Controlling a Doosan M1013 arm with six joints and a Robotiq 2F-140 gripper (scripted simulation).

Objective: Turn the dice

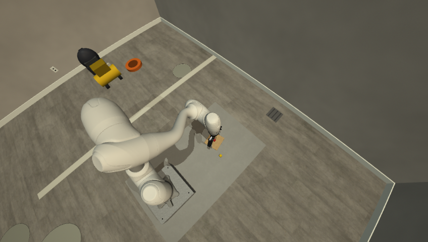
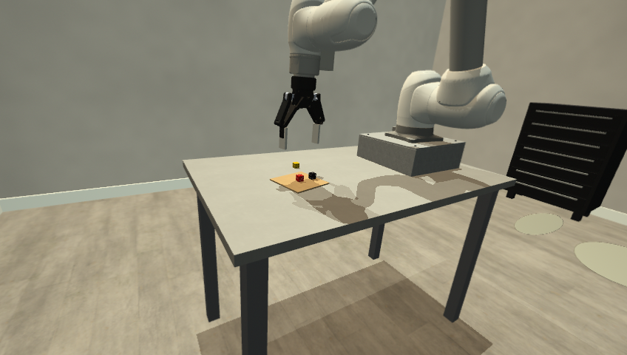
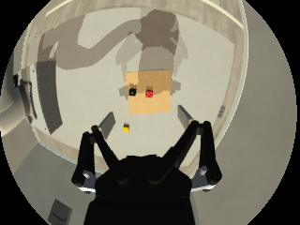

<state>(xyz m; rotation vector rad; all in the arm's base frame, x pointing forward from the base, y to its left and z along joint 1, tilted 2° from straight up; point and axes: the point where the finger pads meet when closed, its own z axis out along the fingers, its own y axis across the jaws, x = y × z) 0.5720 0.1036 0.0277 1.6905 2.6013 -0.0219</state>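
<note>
The yellow die lies 40 mm behind my hand, 130 mm to the right of it and 120 mm below it. Round my hand: tan mat (20 mm to the left, 120 mm below); red die (20 mm to the left, 110 mm below); small white die (50 mm behind, 10 mm to the left, 110 mm below).
</note>
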